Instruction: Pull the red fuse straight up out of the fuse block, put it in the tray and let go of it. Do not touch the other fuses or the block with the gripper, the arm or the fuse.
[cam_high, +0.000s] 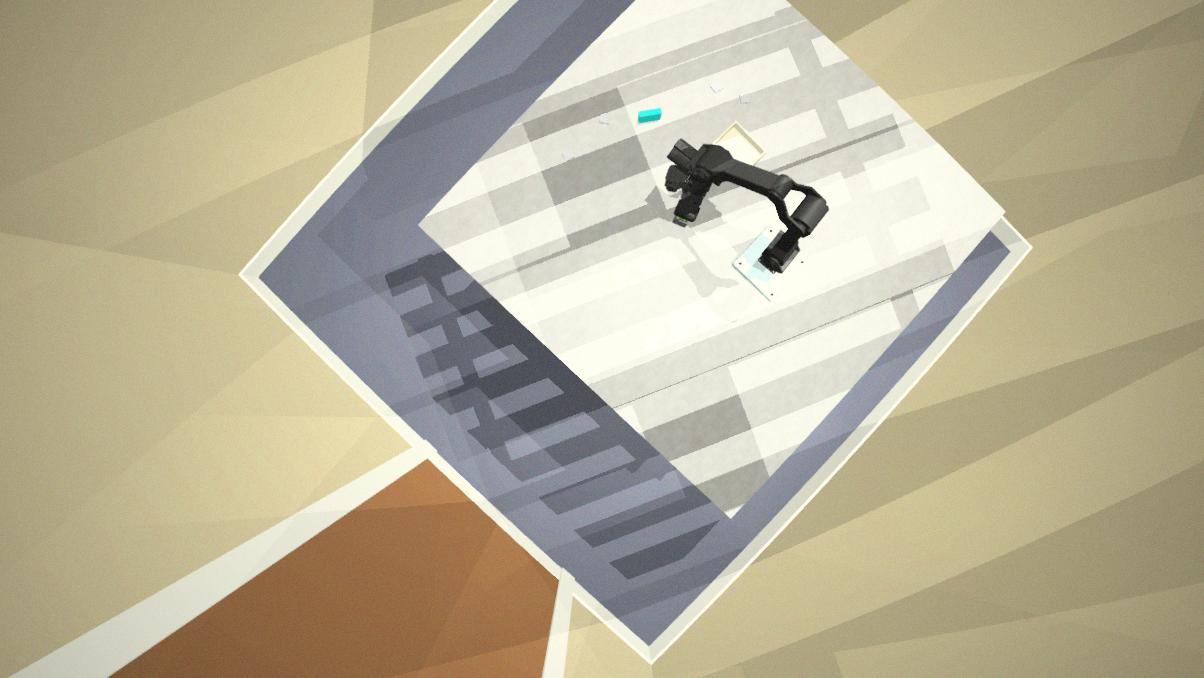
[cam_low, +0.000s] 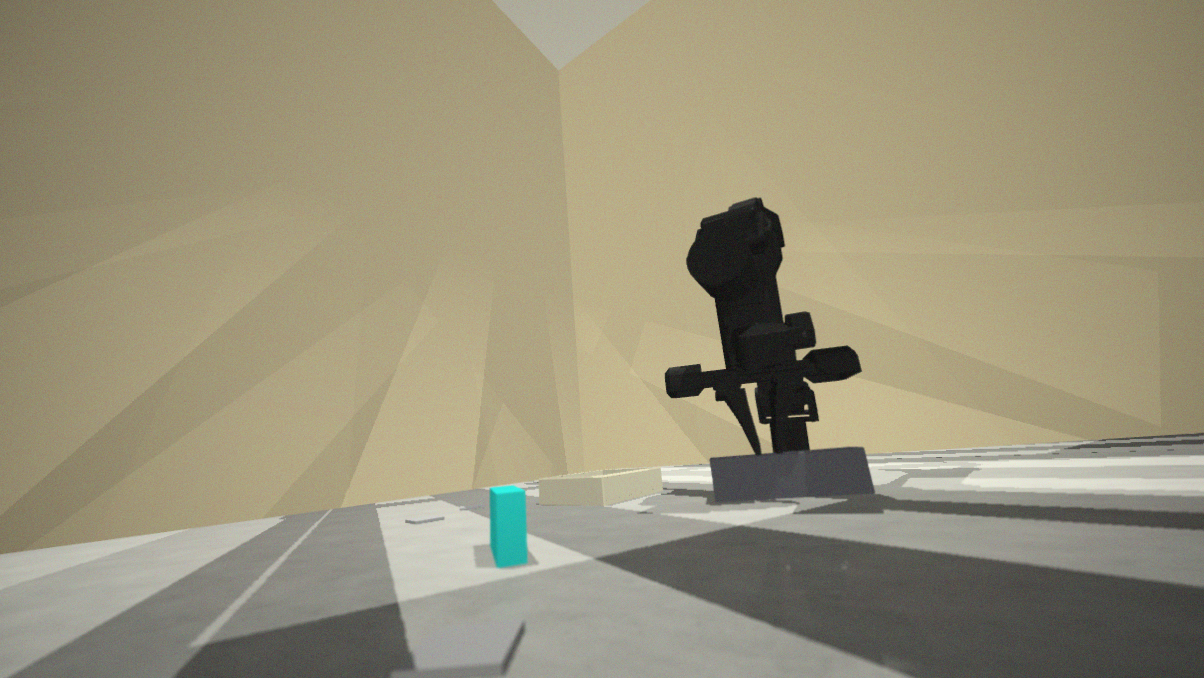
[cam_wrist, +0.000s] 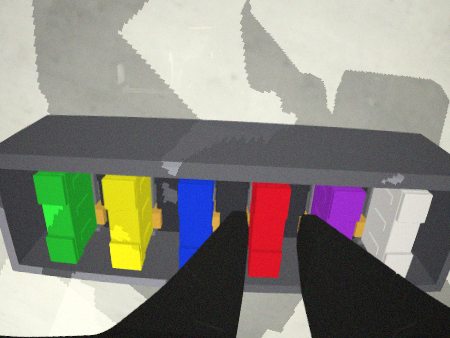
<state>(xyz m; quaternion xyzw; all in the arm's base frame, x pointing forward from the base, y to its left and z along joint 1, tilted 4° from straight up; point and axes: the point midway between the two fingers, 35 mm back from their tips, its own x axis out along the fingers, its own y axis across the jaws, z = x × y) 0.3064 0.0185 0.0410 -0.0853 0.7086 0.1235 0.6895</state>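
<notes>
My gripper tip is 2 cm past the cream tray, 21 cm to the left of it and 3 cm above it. Also, from my gripper tip: teal block: 25 cm ahead, 12 cm to the right, 2 cm below.
</notes>
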